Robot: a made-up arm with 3 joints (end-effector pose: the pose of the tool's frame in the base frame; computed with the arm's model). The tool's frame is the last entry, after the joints. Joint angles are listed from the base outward.
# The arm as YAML. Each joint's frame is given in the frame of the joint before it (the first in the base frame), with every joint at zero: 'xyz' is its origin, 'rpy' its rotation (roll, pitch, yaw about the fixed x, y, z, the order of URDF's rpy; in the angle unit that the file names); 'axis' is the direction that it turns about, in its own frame. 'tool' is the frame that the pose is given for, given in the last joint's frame.
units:
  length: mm
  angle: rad
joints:
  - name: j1
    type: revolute
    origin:
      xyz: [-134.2, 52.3, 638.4]
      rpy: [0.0, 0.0, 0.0]
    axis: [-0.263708, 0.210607, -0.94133]
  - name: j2
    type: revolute
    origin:
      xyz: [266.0, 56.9, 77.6]
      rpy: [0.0, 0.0, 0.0]
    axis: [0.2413, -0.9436, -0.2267]
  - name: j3
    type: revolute
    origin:
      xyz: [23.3, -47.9, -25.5]
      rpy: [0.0, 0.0, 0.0]
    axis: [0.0, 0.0, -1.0]
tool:
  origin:
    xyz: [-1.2, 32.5, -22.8]
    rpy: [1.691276, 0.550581, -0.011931]
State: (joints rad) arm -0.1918 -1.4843 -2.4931
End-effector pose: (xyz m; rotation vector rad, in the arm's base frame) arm 0.1206 0.0636 0.7182 -0.3160 -2.4612 -0.8112
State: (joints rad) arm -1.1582 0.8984 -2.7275
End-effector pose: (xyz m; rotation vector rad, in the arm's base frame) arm 0.0125 0.2845 0.7713 -0.8805 0.4175 2.2341
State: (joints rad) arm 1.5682 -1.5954 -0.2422
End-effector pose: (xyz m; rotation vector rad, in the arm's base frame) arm -0.0715 -0.1732 0.6930 -1.4709 -0.9415 2.3845
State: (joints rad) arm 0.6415 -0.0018 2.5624
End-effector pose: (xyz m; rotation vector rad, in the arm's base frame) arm 0.1123 -0.1354 0.6468 -0.3516 2.2422 1.7406
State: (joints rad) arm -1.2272 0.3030 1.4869
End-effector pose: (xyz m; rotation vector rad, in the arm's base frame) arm -0.0200 0.3208 0.7997 2.4038 0.3009 -0.6998
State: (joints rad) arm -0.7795 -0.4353 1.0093
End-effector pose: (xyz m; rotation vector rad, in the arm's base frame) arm 0.0640 0.2582 0.7220 1.5321 0.3270 -0.7104
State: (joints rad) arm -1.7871 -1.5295 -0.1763
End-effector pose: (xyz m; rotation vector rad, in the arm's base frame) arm -0.1796 0.2177 0.8058 -0.3559 1.4400 0.4466
